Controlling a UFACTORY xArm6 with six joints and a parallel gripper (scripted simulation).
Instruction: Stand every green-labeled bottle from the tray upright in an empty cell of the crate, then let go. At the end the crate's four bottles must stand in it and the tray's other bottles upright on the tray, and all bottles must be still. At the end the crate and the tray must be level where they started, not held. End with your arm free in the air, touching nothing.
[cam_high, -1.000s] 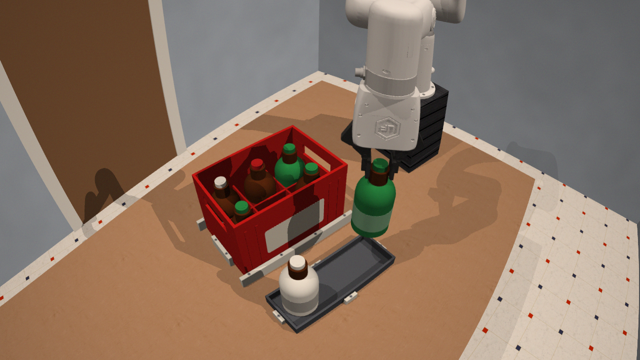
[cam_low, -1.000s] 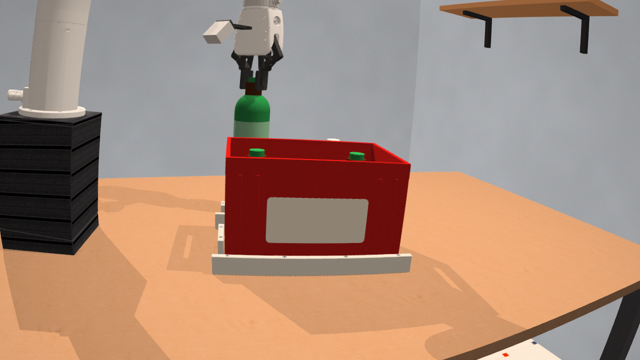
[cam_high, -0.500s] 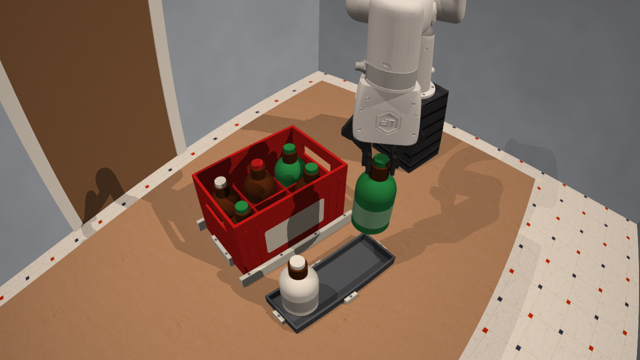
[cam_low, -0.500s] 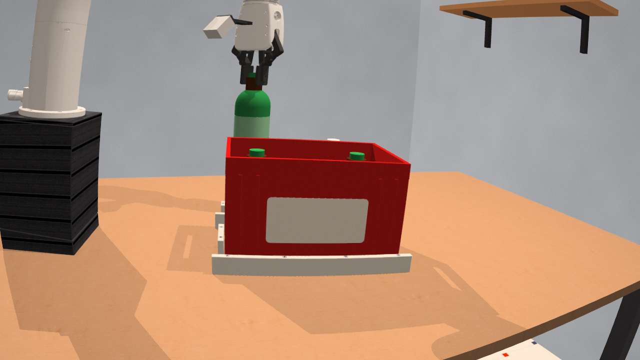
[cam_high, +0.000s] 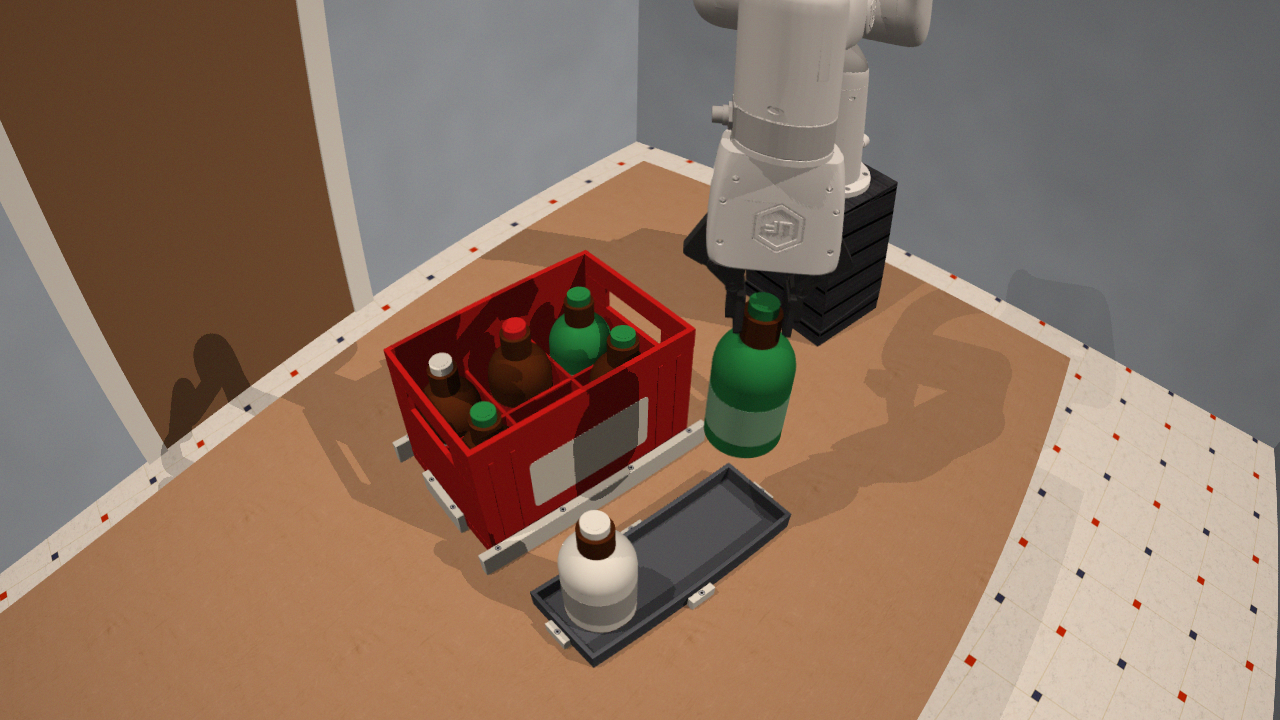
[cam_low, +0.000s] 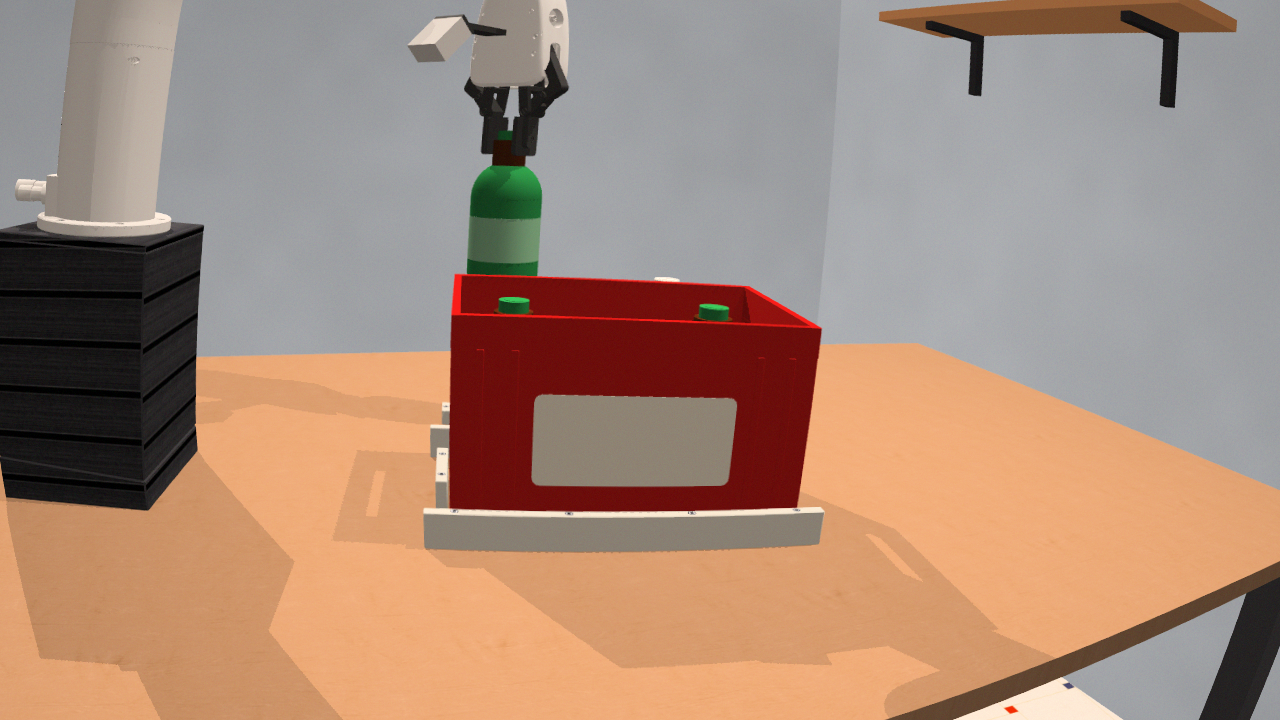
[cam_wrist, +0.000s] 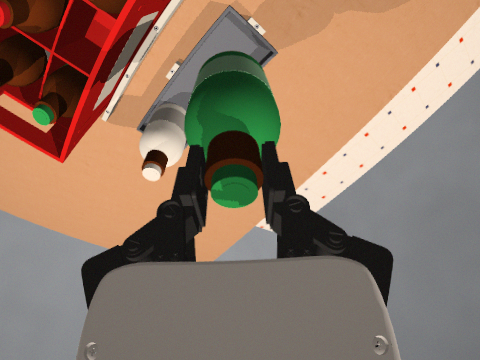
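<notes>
My gripper is now 7 cm above the green bottle. From my hand the other things lie so: dark tray (9 cm ahead, 1 cm to the right, 29 cm below); crate (6 cm ahead, 22 cm to the right, 22 cm below); white-labeled bottle (17 cm ahead, 3 cm to the right, 22 cm below).
</notes>
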